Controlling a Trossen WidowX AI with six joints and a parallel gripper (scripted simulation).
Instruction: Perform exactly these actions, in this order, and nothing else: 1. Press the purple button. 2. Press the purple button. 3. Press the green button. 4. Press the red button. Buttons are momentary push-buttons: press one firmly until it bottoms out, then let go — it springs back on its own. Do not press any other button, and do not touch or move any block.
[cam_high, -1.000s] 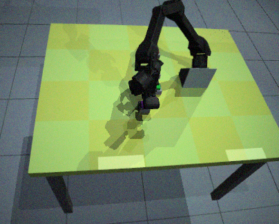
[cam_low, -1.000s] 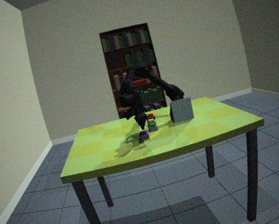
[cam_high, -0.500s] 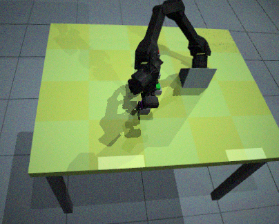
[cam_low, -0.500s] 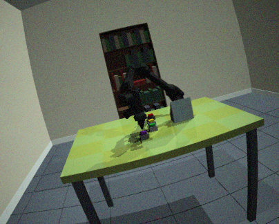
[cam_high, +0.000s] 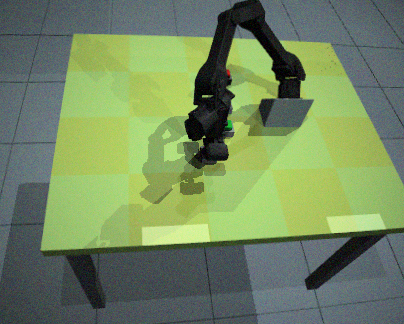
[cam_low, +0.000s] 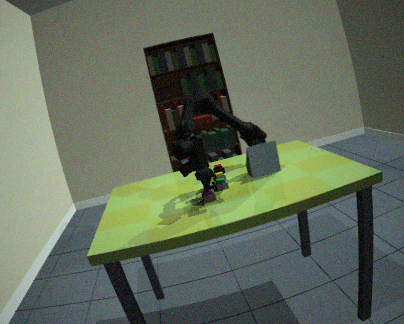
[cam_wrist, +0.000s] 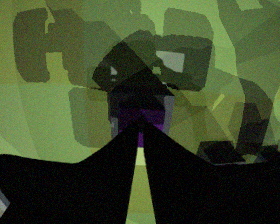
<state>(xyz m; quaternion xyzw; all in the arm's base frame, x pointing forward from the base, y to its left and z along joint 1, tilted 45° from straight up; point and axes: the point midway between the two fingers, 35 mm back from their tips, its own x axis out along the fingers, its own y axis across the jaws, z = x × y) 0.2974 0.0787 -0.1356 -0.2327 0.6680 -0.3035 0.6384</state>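
The purple button lies 10 mm below my gripper tip. Round my gripper tip: orange block 110 mm behind, 270 mm to the right, 30 mm below; then yellow button 100 mm behind, 200 mm to the right; then green button 80 mm behind, 100 mm to the right.
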